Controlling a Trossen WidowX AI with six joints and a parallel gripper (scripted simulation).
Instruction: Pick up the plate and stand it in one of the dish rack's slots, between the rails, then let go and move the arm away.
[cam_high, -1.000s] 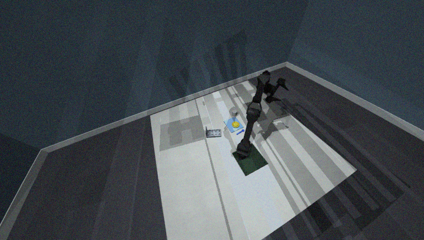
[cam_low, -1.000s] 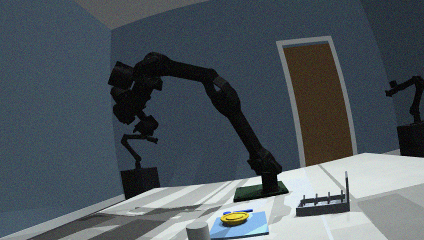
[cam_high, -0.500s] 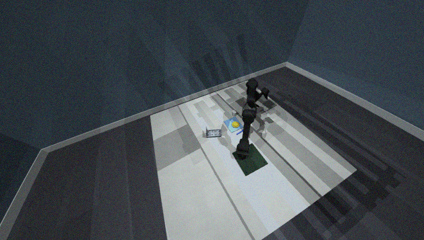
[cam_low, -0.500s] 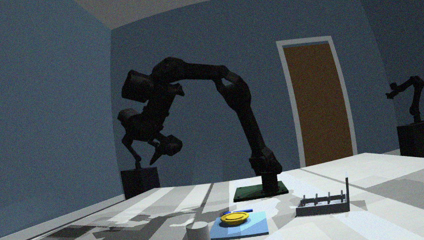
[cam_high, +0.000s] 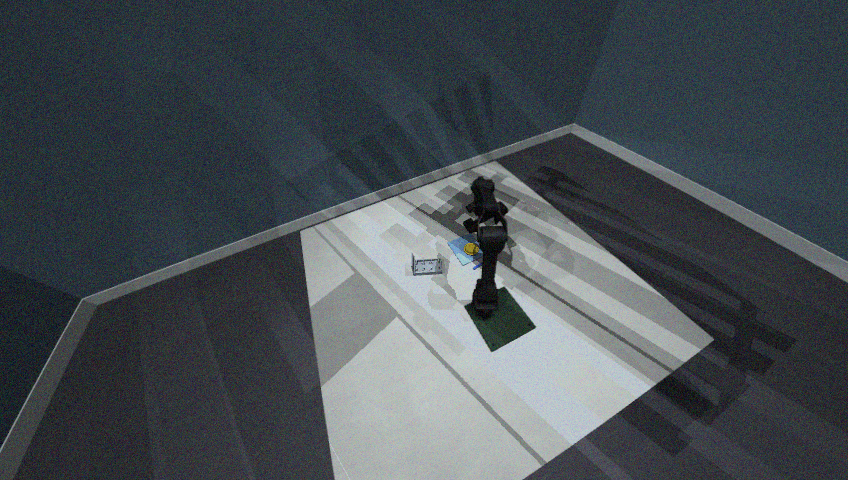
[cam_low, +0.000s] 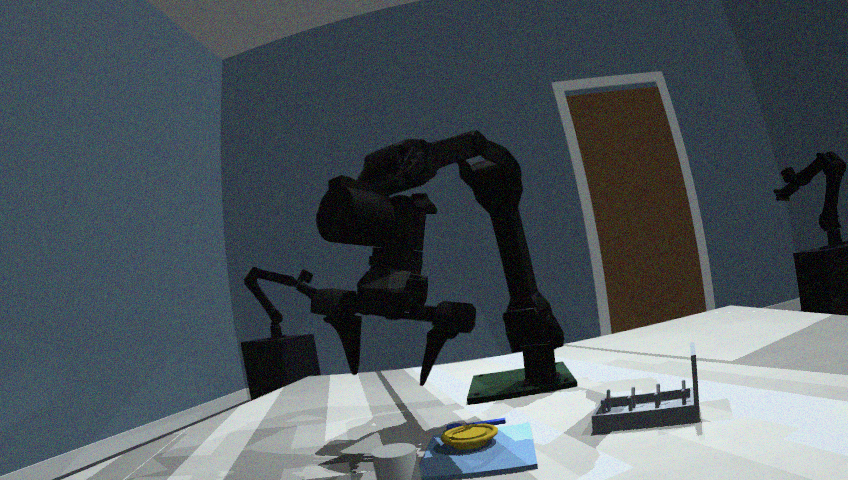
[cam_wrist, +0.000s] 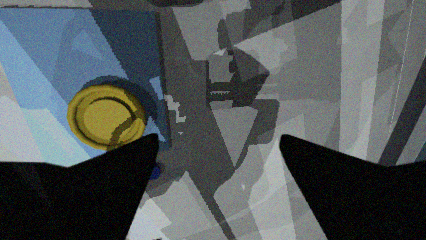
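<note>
Right now my gripper tip is 9 cm above the yellow plate, 8 cm to the right of it and 3 cm past it. Also, from my gripper tip: blue mat: 10 cm to the left, 10 cm below, 1 cm behind; grey dish rack: 30 cm to the left, 8 cm below, 6 cm behind.
</note>
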